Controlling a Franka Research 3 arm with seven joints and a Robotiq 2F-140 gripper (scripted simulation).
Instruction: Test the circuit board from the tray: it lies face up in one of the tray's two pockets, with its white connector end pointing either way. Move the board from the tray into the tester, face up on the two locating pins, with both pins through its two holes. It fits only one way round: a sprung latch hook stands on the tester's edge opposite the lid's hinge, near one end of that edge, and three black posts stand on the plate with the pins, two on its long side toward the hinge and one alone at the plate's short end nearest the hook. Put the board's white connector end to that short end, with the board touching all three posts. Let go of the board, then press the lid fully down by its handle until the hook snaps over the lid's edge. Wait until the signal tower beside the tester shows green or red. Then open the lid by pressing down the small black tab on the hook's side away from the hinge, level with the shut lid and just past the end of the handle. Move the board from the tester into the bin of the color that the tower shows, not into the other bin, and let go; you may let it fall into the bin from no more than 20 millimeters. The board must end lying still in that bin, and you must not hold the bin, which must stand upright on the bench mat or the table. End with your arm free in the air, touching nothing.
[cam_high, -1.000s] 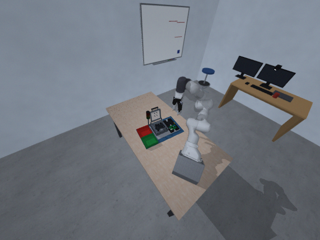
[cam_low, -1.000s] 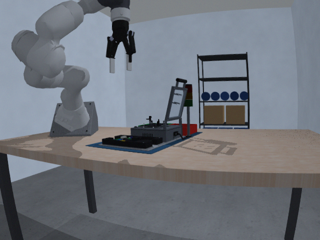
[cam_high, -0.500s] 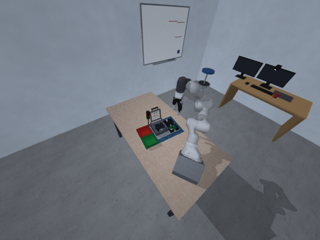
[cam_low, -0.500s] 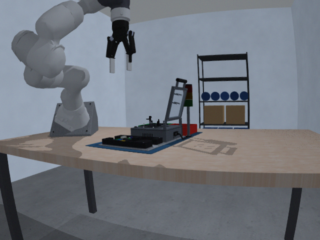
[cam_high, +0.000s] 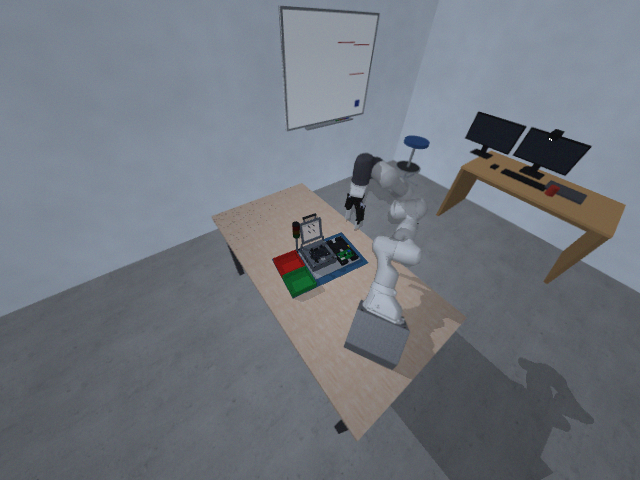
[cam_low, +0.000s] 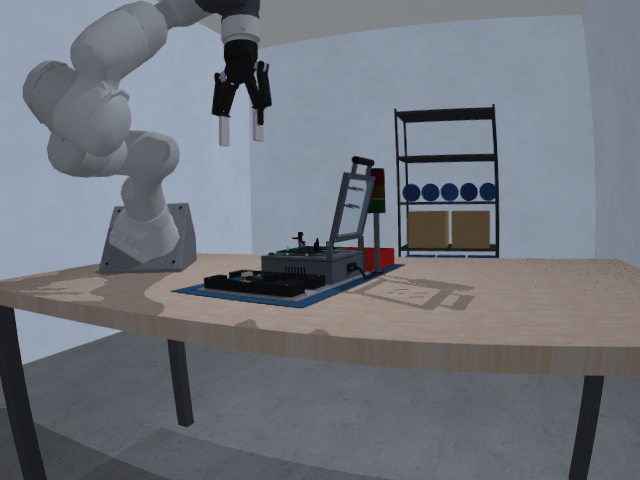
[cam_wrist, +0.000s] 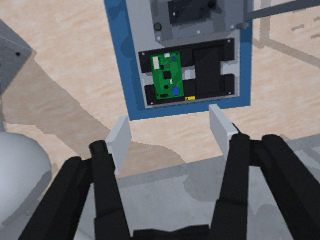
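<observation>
Right now my hand is 310 mm above the green circuit board. Round my hand: tester plate (120 mm ahead, 140 mm to the left, 260 mm below); tester lid (230 mm ahead, 90 mm to the left, 150 mm below); black latch hook (80 mm ahead, 210 mm to the left, 250 mm below).
</observation>
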